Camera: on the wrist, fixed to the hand. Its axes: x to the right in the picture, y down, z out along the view.
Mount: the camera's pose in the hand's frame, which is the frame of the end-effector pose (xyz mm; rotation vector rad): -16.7 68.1 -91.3 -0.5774 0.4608 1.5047
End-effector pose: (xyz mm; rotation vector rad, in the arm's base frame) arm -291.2 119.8 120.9 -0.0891 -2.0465 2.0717
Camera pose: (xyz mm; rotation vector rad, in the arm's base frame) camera -264.6 205.8 49.1 1.7861 1.6360 -0.9846
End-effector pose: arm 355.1 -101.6 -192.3 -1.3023 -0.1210 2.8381
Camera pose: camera 436.3 -164.5 -244.2 1.0969 -0.0475 -1.1540
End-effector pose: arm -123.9 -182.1 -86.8 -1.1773 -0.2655 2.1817
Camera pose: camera -73.4 -256.1 -159.2 1.5383 -0.2088 -1.6186
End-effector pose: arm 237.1 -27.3 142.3 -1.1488 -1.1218 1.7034
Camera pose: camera 320.2 -41.7 64.0 2.3151 0.2376 -1.3969
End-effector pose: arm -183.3 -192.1 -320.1 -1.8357 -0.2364 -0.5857
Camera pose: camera -192.9 -298.3 -363.4 -1.7562 1.6274 0.0646
